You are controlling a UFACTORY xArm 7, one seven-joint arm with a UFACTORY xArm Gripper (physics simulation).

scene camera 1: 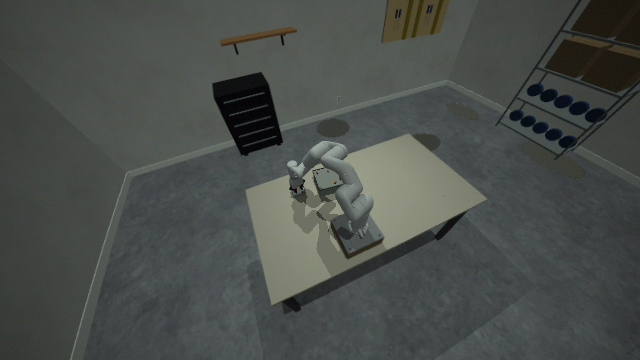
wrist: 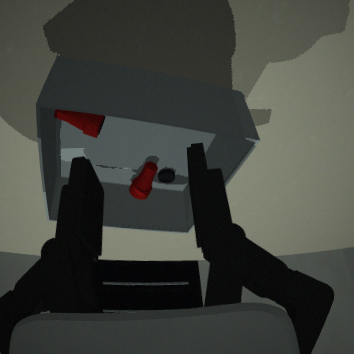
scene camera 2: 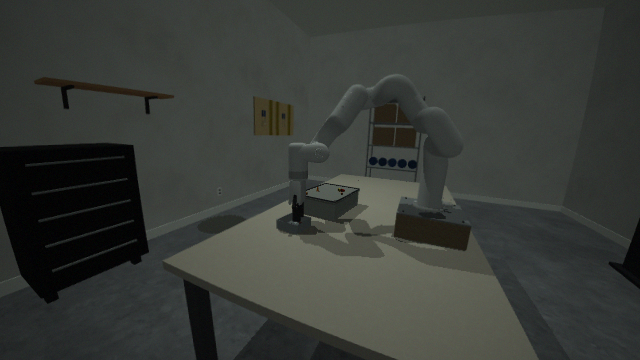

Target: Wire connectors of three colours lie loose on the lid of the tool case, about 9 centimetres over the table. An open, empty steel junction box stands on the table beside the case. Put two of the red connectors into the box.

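Frame: origin at the arm's base, x left, y back, z up, level; millimetres.
Seen in the pictures: gripper, fingertip midpoint: [scene camera 1: 298,190] [wrist: 140,167] [scene camera 2: 298,219]; arm's base at its link origin: [scene camera 1: 357,225] [scene camera 2: 427,207].
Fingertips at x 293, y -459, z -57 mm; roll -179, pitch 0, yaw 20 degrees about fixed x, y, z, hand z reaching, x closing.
Offsets run from my fingertips to a thing's top centre. "spot": to the spot under its first point. Level surfaces: height alone.
The steel junction box {dx -1, dy -22, dz -2 mm} [scene camera 1: 300,196] [scene camera 2: 286,226] [wrist: 145,100] stands open on the table beside the tool case {dx -301, dy -17, dz +52 mm} [scene camera 1: 329,191] [scene camera 2: 320,207]. One red connector {dx -35, dy -2, dz -23 mm} [wrist: 82,125] lies inside the box, at the upper left in the wrist view. A second red connector {dx +13, dy -53, dz -23 mm} [wrist: 144,181] is tilted inside the box near its lower wall, loose between the spread fingers. My gripper [wrist: 140,167] [scene camera 2: 298,219] points down at the box, part open, with nothing gripped. Small red and orange connectors [scene camera 1: 335,182] [scene camera 2: 341,190] lie on the lid; their exact colours are hard to tell.
A round dark spot {spot: dx +28, dy -50, dz -35 mm} [wrist: 166,175] shows inside the box beside the second connector. The arm's base block [scene camera 1: 360,245] [scene camera 2: 432,230] stands on the table {dz -41 mm} [scene camera 1: 415,185] [scene camera 2: 350,280]. A black drawer cabinet [scene camera 1: 247,115] [scene camera 2: 75,215] stands on the floor beyond the table.
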